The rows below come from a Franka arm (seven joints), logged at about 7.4 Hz.
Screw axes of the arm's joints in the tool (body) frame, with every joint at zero. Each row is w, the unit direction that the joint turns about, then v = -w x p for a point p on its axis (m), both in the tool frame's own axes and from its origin. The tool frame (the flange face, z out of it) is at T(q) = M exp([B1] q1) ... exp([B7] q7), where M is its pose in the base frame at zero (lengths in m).
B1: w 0 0 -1 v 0 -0.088 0
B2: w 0 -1 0 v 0.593 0 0.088
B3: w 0 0 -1 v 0 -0.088 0
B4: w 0 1 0 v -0.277 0 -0.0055
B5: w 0 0 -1 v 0 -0.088 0
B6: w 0 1 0 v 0.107 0 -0.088
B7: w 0 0 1 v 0 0 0
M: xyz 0.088 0 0.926 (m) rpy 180 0 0 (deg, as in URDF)
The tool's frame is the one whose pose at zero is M.
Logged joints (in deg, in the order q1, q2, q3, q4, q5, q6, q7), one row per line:
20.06, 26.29, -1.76, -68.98, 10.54, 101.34, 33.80
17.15, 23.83, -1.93, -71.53, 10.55, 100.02, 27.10
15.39, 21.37, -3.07, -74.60, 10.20, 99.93, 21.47
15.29, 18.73, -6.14, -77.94, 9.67, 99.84, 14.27
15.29, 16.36, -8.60, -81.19, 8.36, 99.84, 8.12
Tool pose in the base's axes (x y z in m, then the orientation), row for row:
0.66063, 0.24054, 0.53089, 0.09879, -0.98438, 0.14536, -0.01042
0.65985, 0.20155, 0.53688, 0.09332, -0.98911, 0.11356, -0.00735
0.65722, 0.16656, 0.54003, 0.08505, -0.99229, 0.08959, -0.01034
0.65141, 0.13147, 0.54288, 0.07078, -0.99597, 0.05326, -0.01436
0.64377, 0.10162, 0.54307, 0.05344, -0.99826, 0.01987, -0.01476
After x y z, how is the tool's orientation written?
As a quaternion, w x y z.
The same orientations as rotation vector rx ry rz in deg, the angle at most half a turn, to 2 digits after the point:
-166.84, 24.64, -1.77
-168.18, 19.31, -1.25
-169.54, 15.31, -1.77
-171.62, 9.18, -2.47
-173.82, 3.46, -2.57

